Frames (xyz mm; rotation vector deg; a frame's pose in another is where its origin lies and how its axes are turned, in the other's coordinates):
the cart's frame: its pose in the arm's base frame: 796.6 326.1 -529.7 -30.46 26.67 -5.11
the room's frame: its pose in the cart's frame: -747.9 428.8 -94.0 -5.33 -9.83 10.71
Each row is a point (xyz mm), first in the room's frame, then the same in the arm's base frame.
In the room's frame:
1: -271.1 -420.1 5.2
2: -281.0 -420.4 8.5
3: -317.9 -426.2 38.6
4: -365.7 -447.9 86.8
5: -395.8 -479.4 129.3
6: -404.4 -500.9 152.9
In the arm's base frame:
1: -77.5 443.8 -199.8
2: -85.7 445.0 -193.5
3: -110.2 455.3 -153.5
4: -135.9 462.1 -87.4
5: -144.3 458.4 -27.2
6: -140.5 453.5 5.2

